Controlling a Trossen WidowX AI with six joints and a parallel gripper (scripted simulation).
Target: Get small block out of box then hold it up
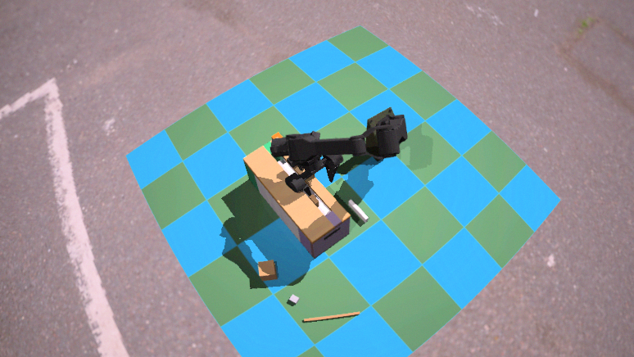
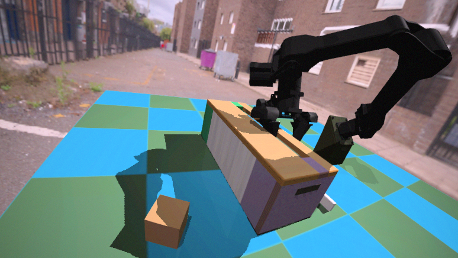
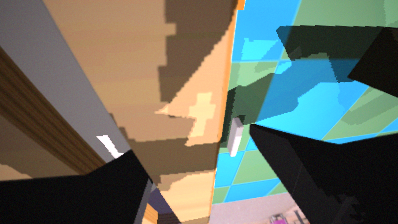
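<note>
Now: the block 50 mm ahead of my gripper tip and 20 mm to the left of it. Also, from my gripper tip: box (30 mm ahead, 40 mm to the right, 20 mm below); thin wooden stick (250 mm ahead, 330 mm to the left, 80 mm below).
</note>
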